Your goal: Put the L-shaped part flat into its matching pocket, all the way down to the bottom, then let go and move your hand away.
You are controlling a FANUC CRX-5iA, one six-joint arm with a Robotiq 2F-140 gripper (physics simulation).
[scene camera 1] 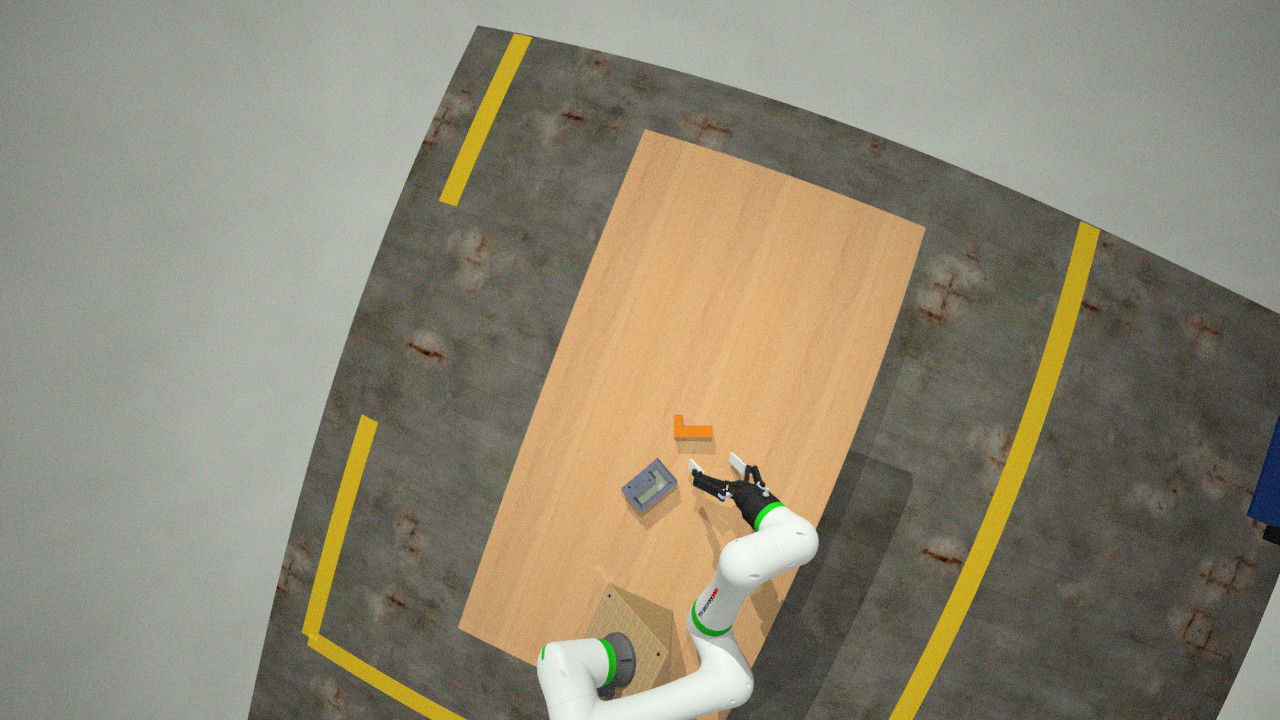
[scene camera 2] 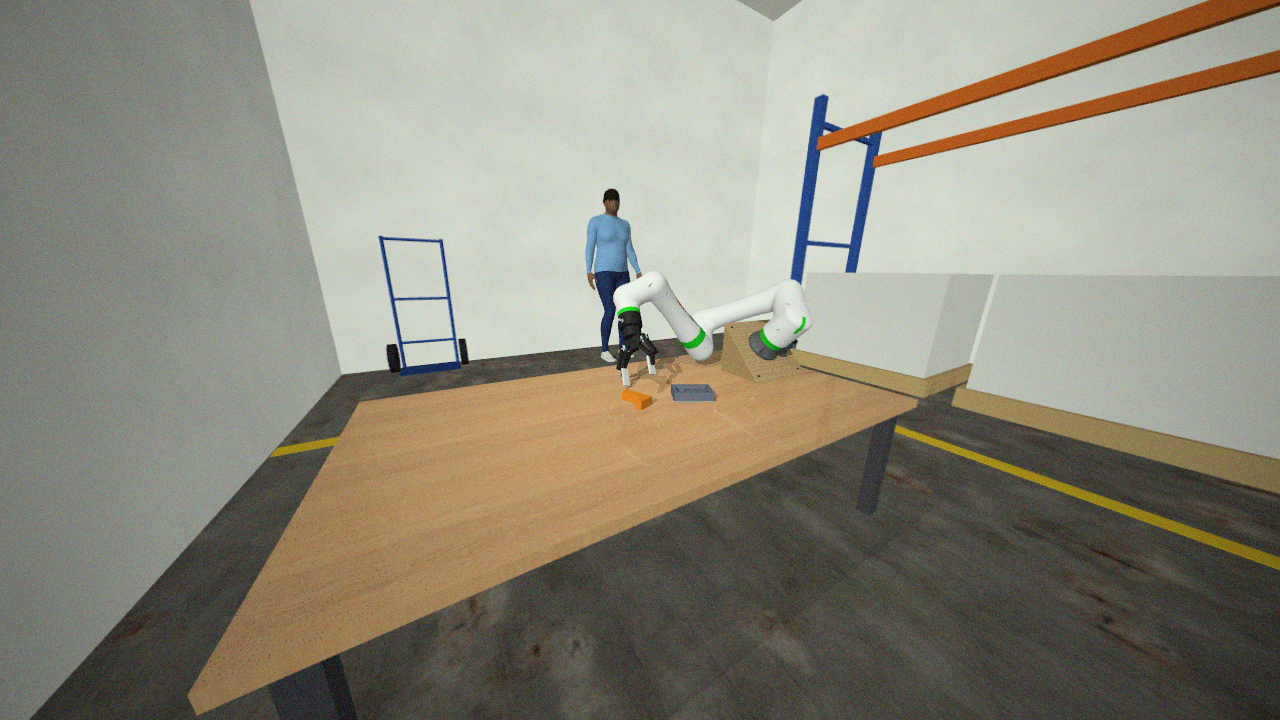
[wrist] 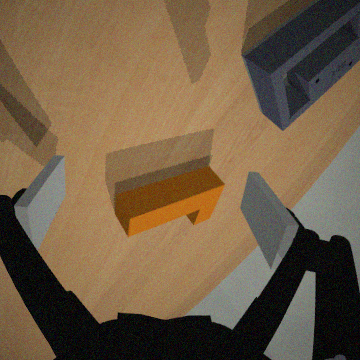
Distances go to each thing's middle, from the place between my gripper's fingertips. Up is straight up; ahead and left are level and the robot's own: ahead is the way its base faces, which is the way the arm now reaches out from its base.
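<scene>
Orange L-shaped part [wrist: 194, 193]: my hand 90 mm to the right of it, 40 mm short of it, 30 mm above it. Grey block with pocket [scene camera 1: 655, 480]: from my hand, 120 mm to the left, 160 mm behind, 30 mm below.
</scene>
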